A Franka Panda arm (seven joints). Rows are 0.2 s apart.
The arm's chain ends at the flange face. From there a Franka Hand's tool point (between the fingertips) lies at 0.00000 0.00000 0.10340 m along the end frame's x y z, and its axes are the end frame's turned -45 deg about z.
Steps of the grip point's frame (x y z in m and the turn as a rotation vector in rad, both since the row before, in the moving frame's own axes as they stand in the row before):
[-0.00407 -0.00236 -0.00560 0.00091 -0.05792 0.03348]
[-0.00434 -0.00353 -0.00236 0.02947 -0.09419 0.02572]
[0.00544 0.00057 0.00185 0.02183 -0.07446 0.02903]
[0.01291 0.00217 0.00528 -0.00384 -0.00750 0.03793]
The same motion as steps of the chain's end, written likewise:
[-0.00018 -0.00288 -0.00543 -0.04031 -0.04160 0.03348]
[0.00352 -0.00403 -0.00186 -0.04576 -0.08744 0.02572]
[0.01134 -0.00719 0.00216 -0.03722 -0.06809 0.02903]
[0.01095 -0.00842 0.00528 -0.00802 -0.00259 0.03793]

